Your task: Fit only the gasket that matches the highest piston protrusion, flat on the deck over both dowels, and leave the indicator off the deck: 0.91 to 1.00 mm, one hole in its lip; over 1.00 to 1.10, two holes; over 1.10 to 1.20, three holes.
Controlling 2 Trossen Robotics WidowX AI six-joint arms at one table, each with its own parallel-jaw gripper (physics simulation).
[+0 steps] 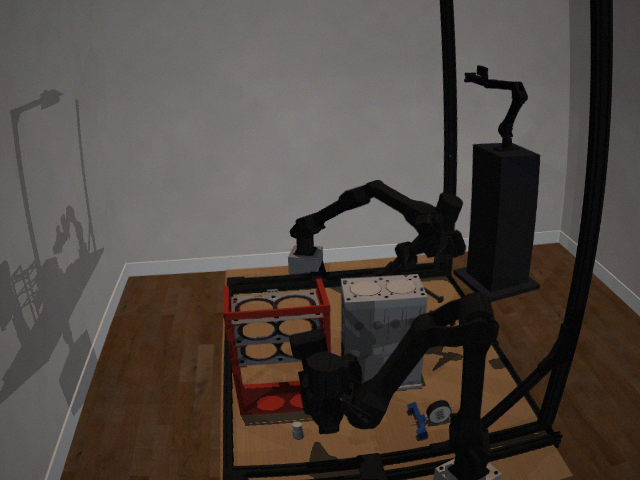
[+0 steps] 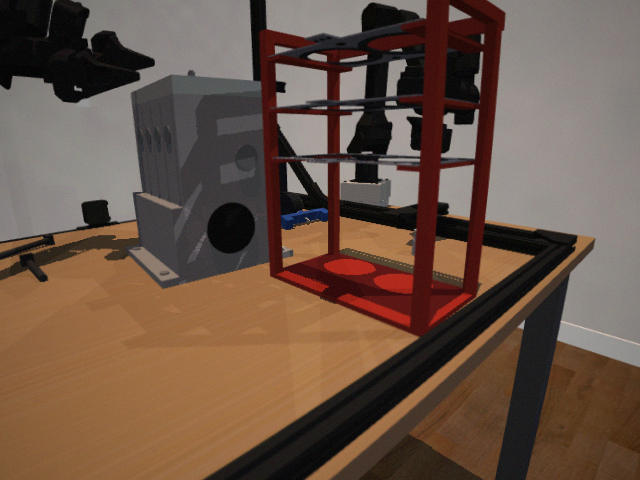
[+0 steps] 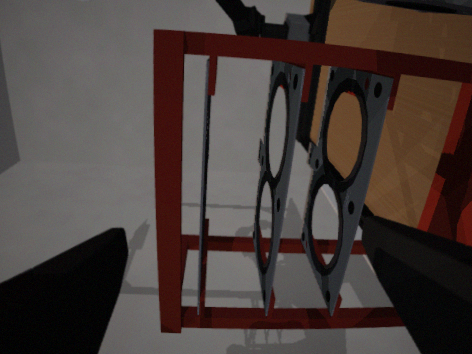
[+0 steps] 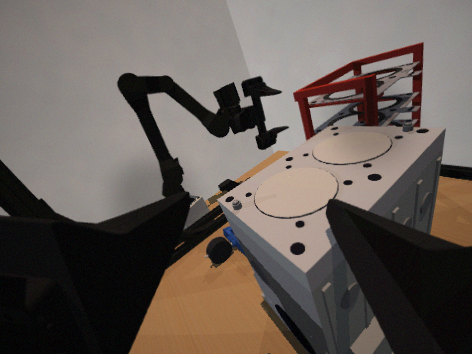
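Pixels of known places: left gripper, fingertip midpoint: point(image 2: 413, 86) point(image 3: 247, 235) point(image 4: 284, 110); right gripper, fingertip midpoint: point(image 1: 419, 265) point(image 2: 147, 69) point(image 4: 258, 202); left arm's base, link origin: point(image 1: 468, 471) point(image 2: 366, 181); right arm's base, link origin: point(image 1: 305, 251) point(image 3: 285, 35).
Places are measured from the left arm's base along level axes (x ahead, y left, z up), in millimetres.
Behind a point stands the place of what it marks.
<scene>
Three gaskets lie level on separate tiers of the red rack point(image 1: 320, 297) {x 448, y 96, z 224 mm} point(image 2: 434, 206) {x 586, y 267, z 56 mm} point(image 3: 168, 175) {x 429, y 176, z 219 mm} point(image 4: 370, 100) {x 518, y 58, z 197 mm}: top point(image 1: 238, 298) {x 573, y 239, z 199 mm} point(image 3: 205, 175) {x 476, y 178, z 197 mm}, middle point(image 1: 258, 342) {x 462, y 239, z 144 mm} point(image 3: 294, 130) {x 425, y 144, z 144 mm} and bottom point(image 1: 258, 361) {x 469, y 242, z 90 mm} point(image 3: 357, 191) {x 449, y 182, z 89 mm}. Their lip holes cannot be counted surely. The engine block's deck point(image 1: 367, 298) {x 461, y -26, z 182 mm} point(image 4: 275, 227) {x 473, y -169, z 182 mm} is bare, with two pistons point(image 4: 297, 192) {x 475, y -128, z 183 mm} point(image 4: 352, 147) {x 508, y -51, z 183 mm} and two dowels point(image 4: 236, 204) {x 429, y -156, z 187 mm} point(image 4: 407, 125) {x 553, y -22, z 188 mm}. The indicator point(image 1: 439, 412) {x 215, y -80, z -22 mm} point(image 4: 219, 250) {x 238, y -95, z -25 mm} stands on the table by a blue bridge point(image 1: 417, 421) {x 233, y -35, z -40 mm}. My left gripper point(image 3: 247, 235) {x 337, y 187, z 180 mm} point(image 4: 284, 110) {x 337, y 187, z 180 mm}, open and empty, faces the rack sideways. My right gripper point(image 2: 146, 69) {x 478, y -183, z 217 mm} point(image 4: 258, 202) {x 478, y -183, z 217 mm}, open and empty, is beside the block.
A small grey-white cylinder point(image 1: 297, 429) {x 339, y 216, z -32 mm} point(image 2: 414, 242) {x 358, y 205, z -43 mm} stands in front of the rack. A black rod-like tool point(image 1: 435, 295) point(image 2: 33, 266) lies behind the block. Black rails edge the table. A third arm point(image 1: 511, 103) stands on a dark pedestal point(image 1: 501, 217) at the back right.
</scene>
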